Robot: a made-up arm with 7 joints. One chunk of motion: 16 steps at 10 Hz.
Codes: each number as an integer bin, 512 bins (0 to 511) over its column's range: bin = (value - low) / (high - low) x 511, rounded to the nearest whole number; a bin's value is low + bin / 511 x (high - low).
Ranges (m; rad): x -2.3..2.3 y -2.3..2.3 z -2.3..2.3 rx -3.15..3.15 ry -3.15..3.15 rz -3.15..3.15
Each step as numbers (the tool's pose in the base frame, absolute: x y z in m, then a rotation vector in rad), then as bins.
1 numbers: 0.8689 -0.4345 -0.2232 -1.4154 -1.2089 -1.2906
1 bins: 352 207 231 141 157 151
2 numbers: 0.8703 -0.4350 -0.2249 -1.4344 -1.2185 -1.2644
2 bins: 352 207 231 139 157 153
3 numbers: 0.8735 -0.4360 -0.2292 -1.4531 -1.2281 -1.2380
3 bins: 353 207 230 138 156 155
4 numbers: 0.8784 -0.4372 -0.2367 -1.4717 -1.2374 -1.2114
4 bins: 353 207 229 136 155 157
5 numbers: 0.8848 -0.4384 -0.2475 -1.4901 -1.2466 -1.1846
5 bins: 354 207 228 135 154 159
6 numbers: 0.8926 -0.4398 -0.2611 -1.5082 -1.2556 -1.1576
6 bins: 355 207 226 133 154 162
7 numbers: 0.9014 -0.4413 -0.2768 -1.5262 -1.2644 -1.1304
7 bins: 356 206 225 132 153 164
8 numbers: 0.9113 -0.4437 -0.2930 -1.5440 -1.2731 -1.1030
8 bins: 357 206 223 130 152 166
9 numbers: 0.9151 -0.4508 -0.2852 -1.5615 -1.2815 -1.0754
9 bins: 357 205 224 129 152 168
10 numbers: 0.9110 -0.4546 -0.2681 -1.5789 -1.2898 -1.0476
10 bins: 357 205 226 127 151 171
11 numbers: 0.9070 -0.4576 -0.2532 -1.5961 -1.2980 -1.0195
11 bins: 356 205 227 126 150 173
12 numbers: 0.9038 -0.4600 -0.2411 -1.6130 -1.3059 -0.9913
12 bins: 356 204 229 125 150 175
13 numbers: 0.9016 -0.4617 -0.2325 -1.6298 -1.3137 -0.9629
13 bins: 356 204 230 123 149 177
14 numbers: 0.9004 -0.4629 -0.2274 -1.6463 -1.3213 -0.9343
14 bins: 356 204 230 122 148 180
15 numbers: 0.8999 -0.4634 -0.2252 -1.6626 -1.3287 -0.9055
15 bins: 355 204 230 121 148 182
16 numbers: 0.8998 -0.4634 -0.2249 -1.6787 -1.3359 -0.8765
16 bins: 355 204 231 119 147 184
